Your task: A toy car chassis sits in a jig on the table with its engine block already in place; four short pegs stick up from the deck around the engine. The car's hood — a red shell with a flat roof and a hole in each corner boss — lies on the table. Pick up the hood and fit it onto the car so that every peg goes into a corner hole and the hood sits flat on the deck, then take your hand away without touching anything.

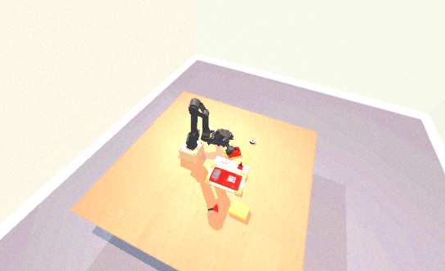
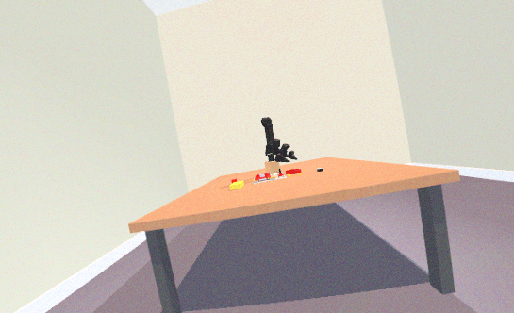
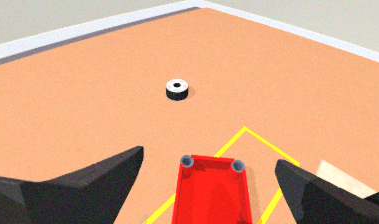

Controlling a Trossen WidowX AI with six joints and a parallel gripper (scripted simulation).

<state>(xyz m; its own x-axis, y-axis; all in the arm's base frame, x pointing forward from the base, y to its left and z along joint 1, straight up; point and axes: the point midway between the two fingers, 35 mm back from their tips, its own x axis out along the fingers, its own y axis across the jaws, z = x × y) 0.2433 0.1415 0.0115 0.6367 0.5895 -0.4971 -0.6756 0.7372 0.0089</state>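
Right now my gripper tip is 8 cm above the red hood and 1 cm to the left of it. Also, from my gripper tip: black-and-white wheel (15 cm to the left, 10 cm ahead, 8 cm below); then yellow block (40 cm to the right, 19 cm ahead, 8 cm below); then white jig board (21 cm to the right, 8 cm below, 4 cm ahead).
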